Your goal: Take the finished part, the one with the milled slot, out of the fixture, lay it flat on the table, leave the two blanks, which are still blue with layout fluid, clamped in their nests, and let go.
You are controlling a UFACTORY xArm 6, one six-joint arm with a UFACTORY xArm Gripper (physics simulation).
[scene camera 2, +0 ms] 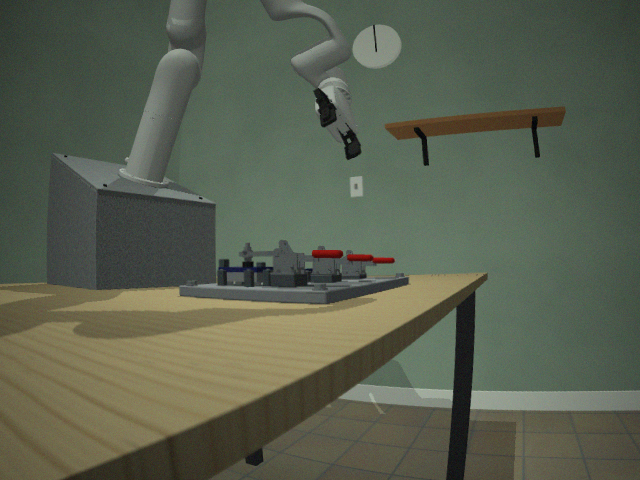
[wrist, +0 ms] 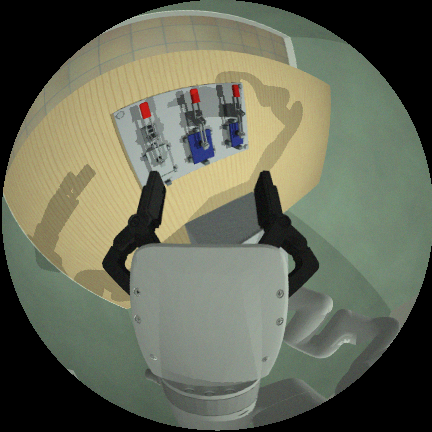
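Where they show: gripper, between the fingertips: (scene camera 2: 341, 139) (wrist: 208, 178); arm's base, origin of its link: (scene camera 2: 143, 179).
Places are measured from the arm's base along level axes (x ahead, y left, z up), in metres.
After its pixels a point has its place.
The grey fixture plate (scene camera 2: 253, 293) @(x 0.462, y -0.143, z -0.230 m) (wrist: 172, 127) @(x 0.449, y 0.086, z -0.224 m) lies on the table and carries three nests with red-handled clamps. In the wrist view the middle nest holds a blue blank (wrist: 196, 156) @(x 0.360, y 0.046, z -0.203 m) and the right nest holds another blue blank (wrist: 233, 142) @(x 0.371, y -0.069, z -0.198 m), with clamp arms over them. The left nest (wrist: 159, 154) @(x 0.398, y 0.134, z -0.208 m) holds no blue piece; a pale grey shape sits under its clamp arm, and its slot is too small to make out. The three red handles lie about level. My gripper (scene camera 2: 339, 139) @(x 0.441, y 0.140, z 0.036 m) (wrist: 208, 178) @(x 0.441, y 0.140, z 0.036 m) is open and empty, high above the table and well apart from the fixture.
The wooden table (scene camera 2: 180, 372) @(x 0.653, y -0.419, z -0.239 m) (wrist: 95, 130) @(x 0.517, y 0.262, z -0.239 m) extends around the fixture. The grey robot pedestal (scene camera 2: 155, 242) @(x 0.126, y -0.049, z -0.151 m) (wrist: 225, 220) @(x 0.127, y -0.001, z -0.165 m) stands behind the fixture's blank side. Upright clamp bodies (scene camera 2: 287, 263) @(x 0.474, y -0.087, z -0.194 m) and red handles (scene camera 2: 327, 253) (wrist: 145, 110) rise from the plate. A wooden shelf (scene camera 2: 475, 122) is on the wall.
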